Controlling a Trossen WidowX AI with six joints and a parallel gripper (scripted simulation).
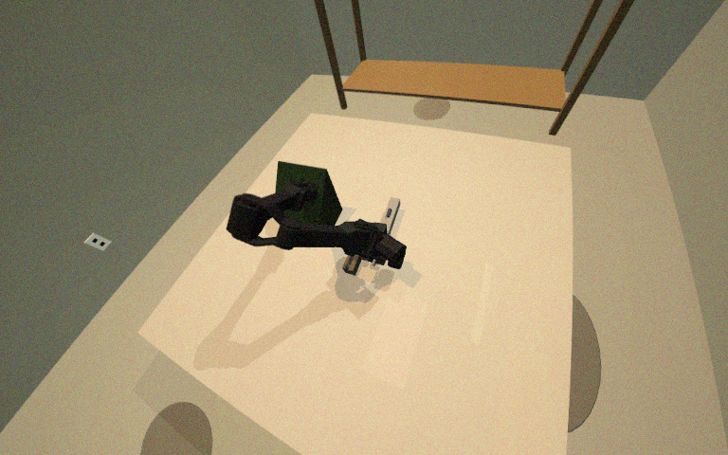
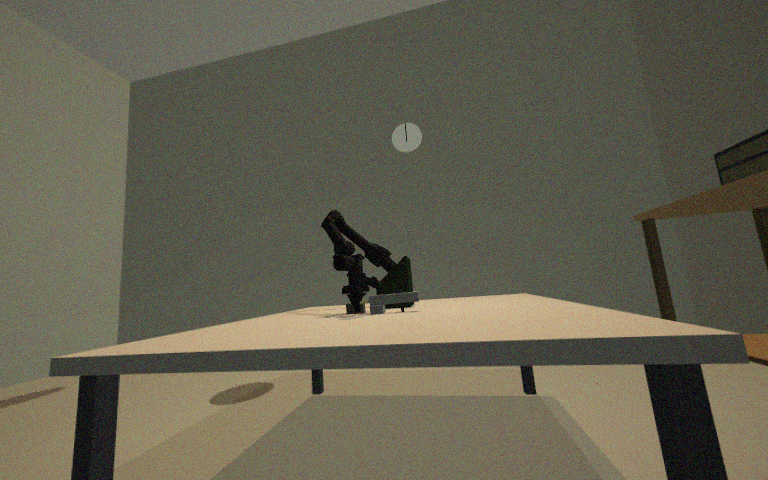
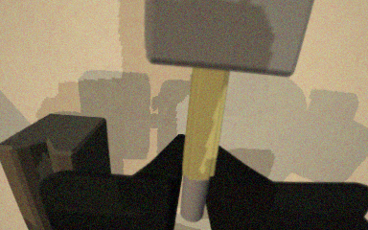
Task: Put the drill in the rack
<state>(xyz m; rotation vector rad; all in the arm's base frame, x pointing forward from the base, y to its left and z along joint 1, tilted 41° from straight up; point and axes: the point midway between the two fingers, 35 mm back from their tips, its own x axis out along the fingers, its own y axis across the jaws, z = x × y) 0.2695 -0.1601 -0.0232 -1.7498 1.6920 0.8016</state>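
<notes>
The drill is 4 cm to the left of my gripper tip and 4 cm above it. Round my gripper tip: grey housing 1 cm behind, 14 cm to the left, 3 cm above; small blue key 1 cm behind, 16 cm to the left, 4 cm above.
</notes>
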